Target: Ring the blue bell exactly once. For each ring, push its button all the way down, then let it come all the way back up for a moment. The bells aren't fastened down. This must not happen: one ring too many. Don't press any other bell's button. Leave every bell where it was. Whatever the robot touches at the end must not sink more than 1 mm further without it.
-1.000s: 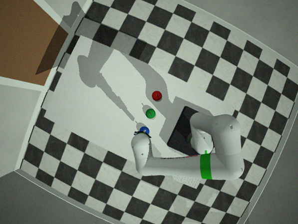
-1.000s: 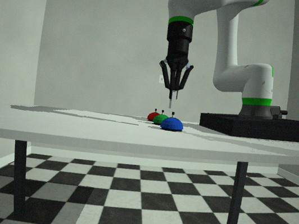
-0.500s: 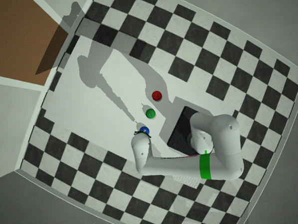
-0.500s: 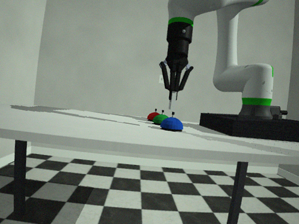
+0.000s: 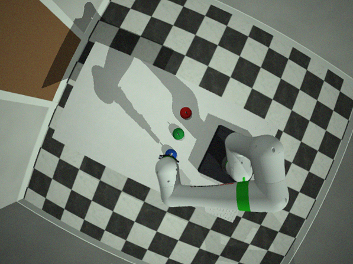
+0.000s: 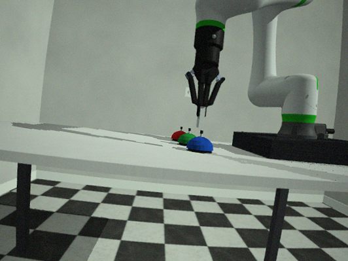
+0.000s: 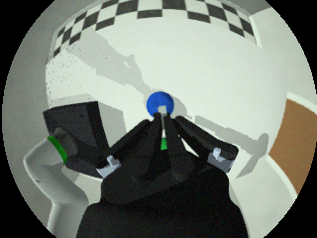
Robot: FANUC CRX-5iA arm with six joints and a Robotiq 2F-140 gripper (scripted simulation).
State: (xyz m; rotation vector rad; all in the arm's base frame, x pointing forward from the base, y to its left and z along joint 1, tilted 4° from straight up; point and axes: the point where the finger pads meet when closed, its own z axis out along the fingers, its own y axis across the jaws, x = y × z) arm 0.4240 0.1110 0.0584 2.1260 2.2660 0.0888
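Right now my hand is 70 mm above the blue bell and 10 mm past it. From my hand the other things lie so: red bell: 320 mm to the right, 70 mm below, 10 mm ahead; green bell: 160 mm to the right, 70 mm below.
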